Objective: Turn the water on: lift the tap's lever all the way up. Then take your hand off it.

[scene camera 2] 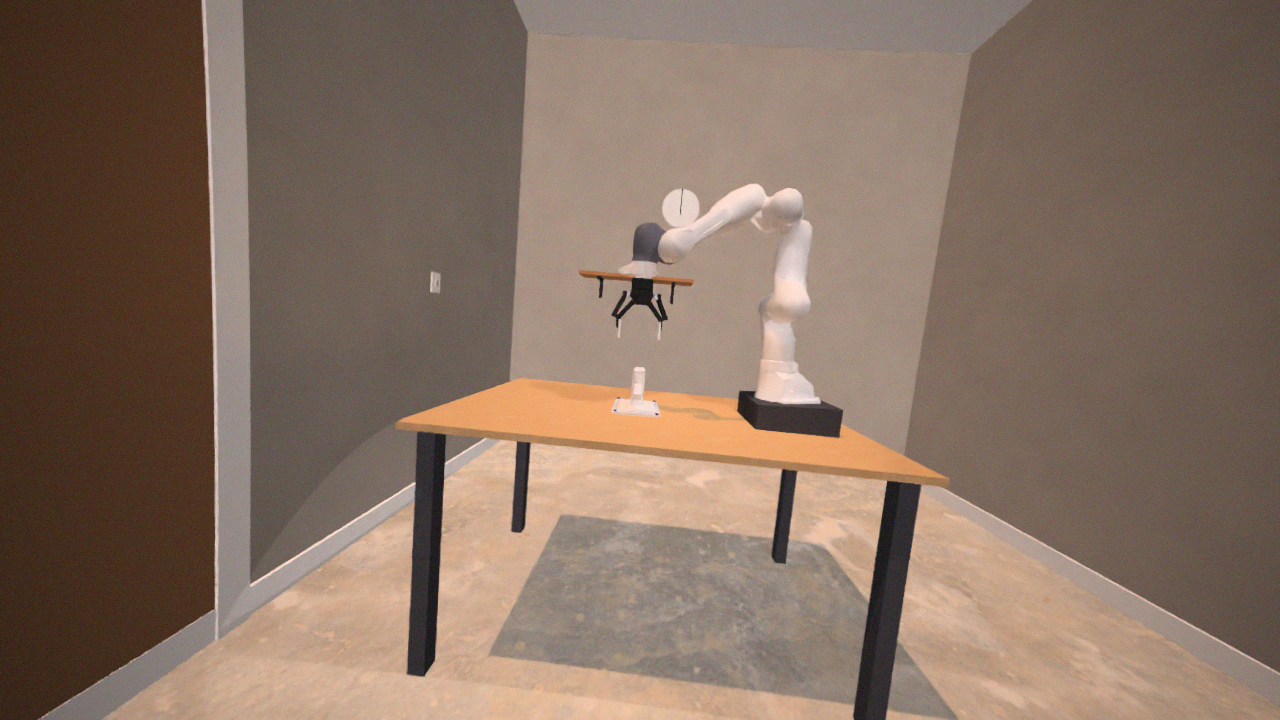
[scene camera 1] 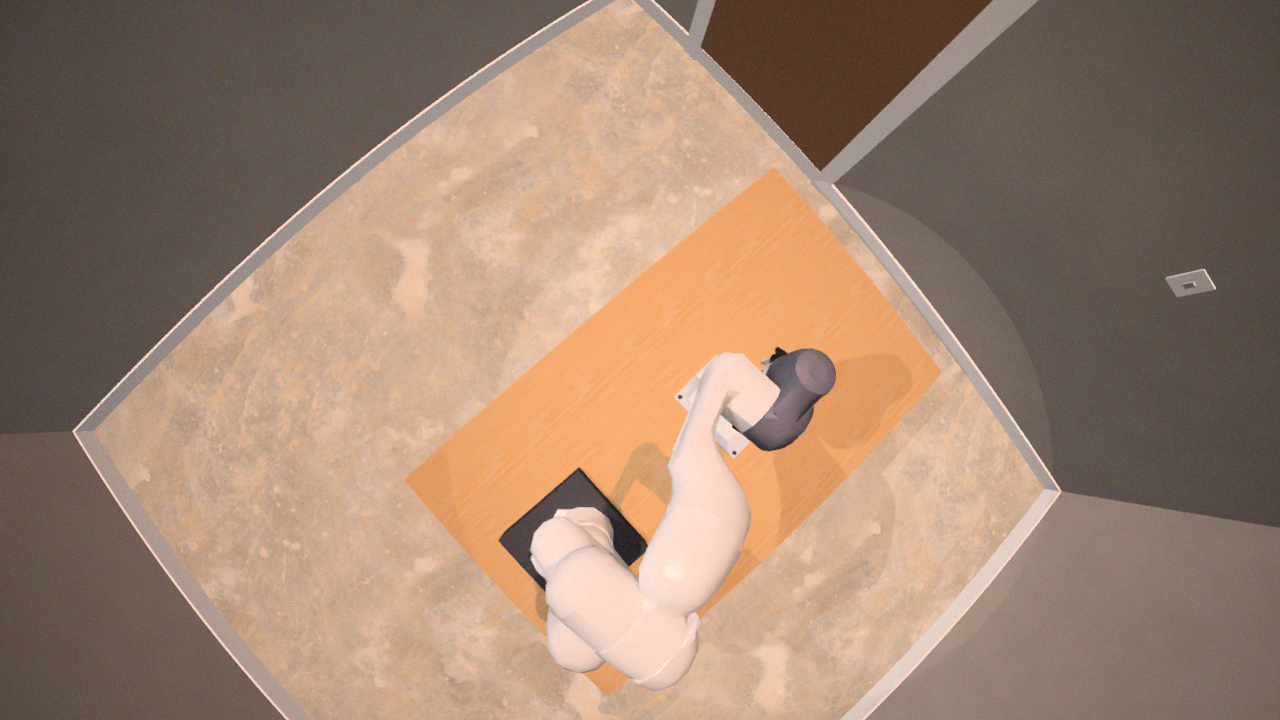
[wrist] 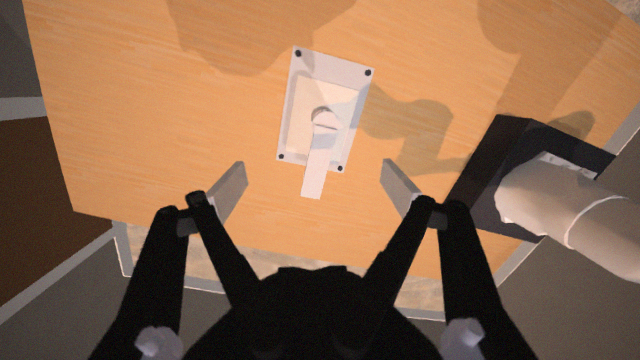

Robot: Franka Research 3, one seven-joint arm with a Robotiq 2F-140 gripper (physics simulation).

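The white tap (scene camera 2: 638, 388) (wrist: 327, 119) stands upright on its pale base plate (scene camera 1: 735, 444) (scene camera 2: 623, 411) (wrist: 334, 65). In the wrist view its lever (wrist: 315, 172) is a long white bar reaching from the tap's top past the plate's lower edge. The spout is mostly hidden under it, and how far the lever is raised cannot be told. My gripper (scene camera 2: 639, 336) (wrist: 313, 171) is open and empty, pointing down well above the tap. In the wrist view the lever shows between the spread fingers, below them and not touched. In scene camera 1 the arm covers the tap.
The black robot base (scene camera 1: 572, 488) (scene camera 2: 787, 417) (wrist: 515, 137) stands on the wooden table (scene camera 1: 626, 331) (scene camera 2: 537, 413) (wrist: 150, 125), to the right of the tap in scene camera 2. A small wooden shelf (scene camera 2: 592, 274) and a round clock (scene camera 2: 673, 204) show behind the arm.
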